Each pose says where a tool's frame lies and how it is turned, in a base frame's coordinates. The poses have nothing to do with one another.
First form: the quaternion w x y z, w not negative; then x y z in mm.
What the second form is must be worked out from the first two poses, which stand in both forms.
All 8 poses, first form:
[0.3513 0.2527 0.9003 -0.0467 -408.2 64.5 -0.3]
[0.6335 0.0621 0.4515 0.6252 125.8 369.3 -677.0]
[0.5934 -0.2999 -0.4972 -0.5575 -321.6 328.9 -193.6]
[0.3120 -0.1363 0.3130 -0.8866 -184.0 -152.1 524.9]
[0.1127 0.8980 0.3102 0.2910 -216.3 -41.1 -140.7]
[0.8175 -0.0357 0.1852 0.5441 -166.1 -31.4 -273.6]
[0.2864 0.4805 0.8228 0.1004 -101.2 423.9 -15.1]
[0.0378 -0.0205 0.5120 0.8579 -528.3 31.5 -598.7]
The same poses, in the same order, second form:
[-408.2 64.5 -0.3 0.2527 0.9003 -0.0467 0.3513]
[125.8 369.3 -677.0 0.0621 0.4515 0.6252 0.6335]
[-321.6 328.9 -193.6 -0.2999 -0.4972 -0.5575 0.5934]
[-184.0 -152.1 524.9 -0.1363 0.3130 -0.8866 0.3120]
[-216.3 -41.1 -140.7 0.8980 0.3102 0.2910 0.1127]
[-166.1 -31.4 -273.6 -0.0357 0.1852 0.5441 0.8175]
[-101.2 423.9 -15.1 0.4805 0.8228 0.1004 0.2864]
[-528.3 31.5 -598.7 -0.0205 0.5120 0.8579 0.0378]

